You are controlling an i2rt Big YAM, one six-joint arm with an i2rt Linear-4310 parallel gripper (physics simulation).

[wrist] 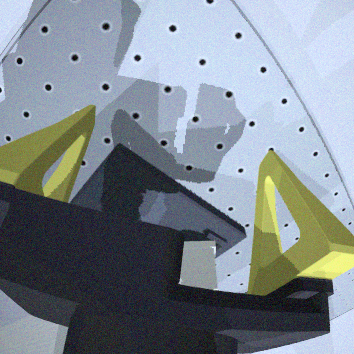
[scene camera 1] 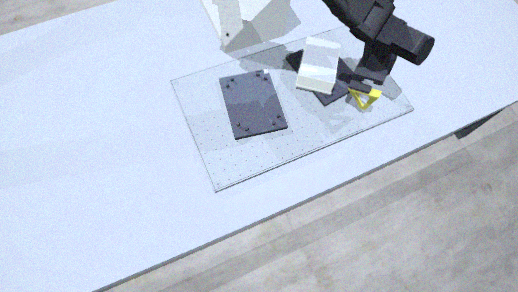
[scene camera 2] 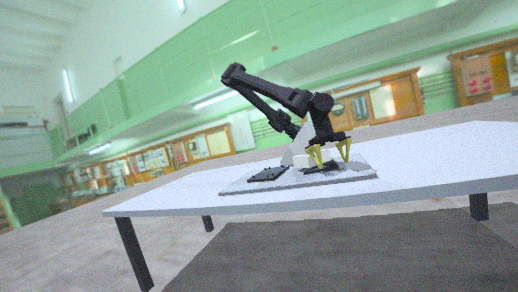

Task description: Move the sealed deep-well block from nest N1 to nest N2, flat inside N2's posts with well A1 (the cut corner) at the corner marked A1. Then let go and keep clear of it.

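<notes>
The white deep-well block sits askew over the dark plate of nest N1, its sides out of line with the plate. Its cut corner cannot be made out. Nest N2, a dark plate with short posts near its corners, holds no block. A small pale mark is by its back right corner in scene view 1; no lettering is readable. My gripper is open and empty, yellow fingers wide apart, low beside the block at N1's right. The hand hides much of the block in the wrist view.
Both nests stand on a pale perforated board on the white table. A white angular stand rises behind the board, between the nests. The black arm reaches over N1's side.
</notes>
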